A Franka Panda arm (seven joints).
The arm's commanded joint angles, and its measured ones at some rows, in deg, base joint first. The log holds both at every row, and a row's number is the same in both.
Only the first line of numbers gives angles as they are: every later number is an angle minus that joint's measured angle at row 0.
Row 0, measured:
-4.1, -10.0, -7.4, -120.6, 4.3, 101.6, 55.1
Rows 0 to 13, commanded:
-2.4, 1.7, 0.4, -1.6, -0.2, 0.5, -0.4
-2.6, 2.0, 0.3, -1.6, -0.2, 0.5, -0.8
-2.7, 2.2, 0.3, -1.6, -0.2, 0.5, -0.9
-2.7, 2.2, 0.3, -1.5, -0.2, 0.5, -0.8
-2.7, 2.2, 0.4, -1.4, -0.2, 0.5, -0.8
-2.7, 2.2, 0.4, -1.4, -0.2, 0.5, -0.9
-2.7, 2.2, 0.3, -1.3, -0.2, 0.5, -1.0
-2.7, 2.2, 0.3, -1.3, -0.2, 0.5, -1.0
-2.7, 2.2, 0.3, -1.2, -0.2, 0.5, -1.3
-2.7, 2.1, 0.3, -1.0, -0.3, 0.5, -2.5
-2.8, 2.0, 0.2, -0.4, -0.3, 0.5, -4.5
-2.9, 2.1, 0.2, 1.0, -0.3, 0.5, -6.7
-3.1, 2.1, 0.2, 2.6, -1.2, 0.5, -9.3
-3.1, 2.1, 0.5, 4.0, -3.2, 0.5, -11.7
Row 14, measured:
-2.4, 2.4, 0.0, 0.1, -0.2, 0.5, -5.4
